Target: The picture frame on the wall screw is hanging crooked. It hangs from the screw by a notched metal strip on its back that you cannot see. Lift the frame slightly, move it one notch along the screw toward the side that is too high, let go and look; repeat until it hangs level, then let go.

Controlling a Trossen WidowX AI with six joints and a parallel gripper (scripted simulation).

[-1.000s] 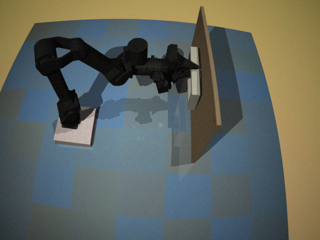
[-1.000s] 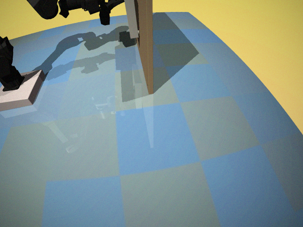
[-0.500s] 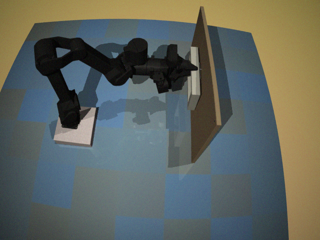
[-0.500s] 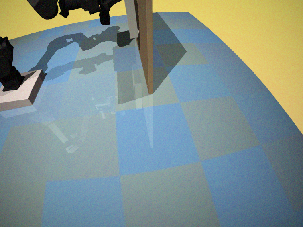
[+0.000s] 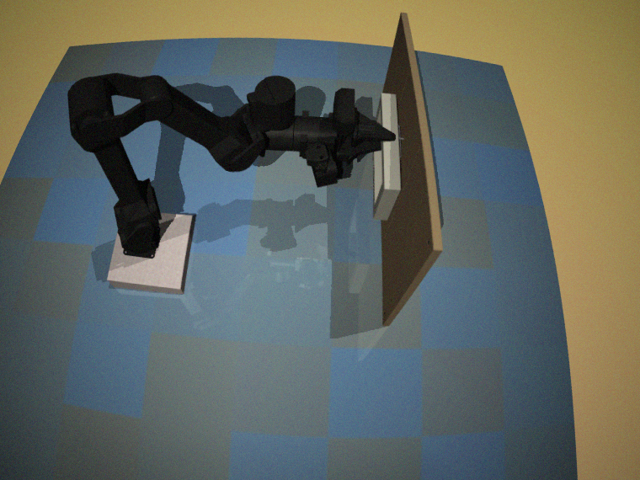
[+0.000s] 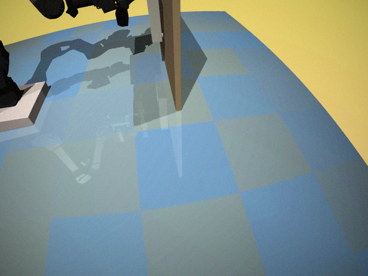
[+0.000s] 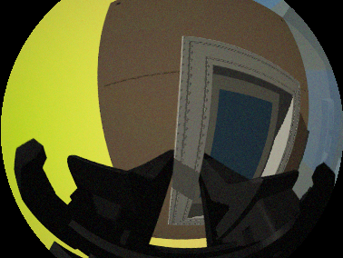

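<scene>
Now: the picture frame 5 cm below my gripper tip and 1 cm to the left of it. Also, from my gripper tip: brown wall board (7 cm below, 2 cm ahead, 1 cm to the left).
</scene>
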